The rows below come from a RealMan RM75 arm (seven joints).
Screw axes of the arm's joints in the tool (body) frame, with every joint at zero. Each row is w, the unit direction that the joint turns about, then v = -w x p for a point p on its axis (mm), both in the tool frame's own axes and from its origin. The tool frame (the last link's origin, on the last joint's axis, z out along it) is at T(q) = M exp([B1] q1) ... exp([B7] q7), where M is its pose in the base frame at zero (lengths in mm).
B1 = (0, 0, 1, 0, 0, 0)
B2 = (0, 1, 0, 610, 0, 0)
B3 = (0, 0, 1, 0, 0, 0)
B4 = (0, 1, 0, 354, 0, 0)
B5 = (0, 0, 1, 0, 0, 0)
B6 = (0, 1, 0, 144, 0, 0)
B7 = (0, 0, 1, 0, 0, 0)
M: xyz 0 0 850.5 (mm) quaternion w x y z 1 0 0 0
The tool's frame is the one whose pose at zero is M.
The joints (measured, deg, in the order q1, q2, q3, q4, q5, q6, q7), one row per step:
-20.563 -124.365 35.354 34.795 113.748 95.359 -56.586
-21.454 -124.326 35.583 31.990 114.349 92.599 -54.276
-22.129 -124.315 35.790 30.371 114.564 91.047 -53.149
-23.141 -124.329 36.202 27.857 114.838 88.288 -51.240
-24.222 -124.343 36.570 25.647 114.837 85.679 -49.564
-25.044 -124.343 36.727 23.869 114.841 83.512 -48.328
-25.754 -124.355 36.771 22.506 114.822 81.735 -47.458
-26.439 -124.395 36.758 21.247 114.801 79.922 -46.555
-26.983 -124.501 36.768 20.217 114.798 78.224 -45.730
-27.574 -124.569 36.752 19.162 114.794 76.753 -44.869
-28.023 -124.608 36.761 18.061 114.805 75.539 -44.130
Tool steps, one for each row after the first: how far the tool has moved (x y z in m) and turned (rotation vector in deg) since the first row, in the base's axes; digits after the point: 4 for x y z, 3 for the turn. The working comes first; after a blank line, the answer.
Tool pose at each row, in the base's axes (x y z in m, rotation vector in deg; the steps are taken from these numbers as rounded here):
-0.2851 0.2613 -0.0328 -153.327 -22.099 -48.458
-0.2869 0.2632 -0.0433 -153.580 -21.860 -46.598
-0.2867 0.2649 -0.0493 -153.834 -21.708 -45.723
-0.2870 0.2673 -0.0593 -154.194 -21.360 -43.892
-0.2864 0.2705 -0.0677 -154.382 -20.839 -42.216
-0.2865 0.2729 -0.0743 -154.420 -20.700 -40.759
-0.2863 0.2751 -0.0792 -154.378 -20.668 -39.567
-0.2863 0.2774 -0.0840 -154.266 -20.555 -38.270
-0.2864 0.2792 -0.0885 -154.161 -20.447 -36.975
-0.2860 0.2808 -0.0926 -154.161 -20.165 -35.905
-0.2859 0.2810 -0.0967 -154.281 -20.157 -35.083

-0.0018 0.0019 -0.0105 0.132 1.332 0.110
-0.0016 0.0036 -0.0165 0.078 1.975 0.089
-0.0019 0.0060 -0.0265 0.117 3.310 0.081
-0.0013 0.0092 -0.0349 0.328 4.548 -0.008
-0.0014 0.0116 -0.0415 0.514 5.577 0.149
-0.0012 0.0138 -0.0464 0.700 6.406 0.352
-0.0012 0.0161 -0.0512 0.979 7.315 0.545
-0.0013 0.0179 -0.0557 1.242 8.225 0.736
-0.0009 0.0195 -0.0598 1.434 9.008 0.741
-0.0008 0.0197 -0.0639 1.401 9.589 0.831

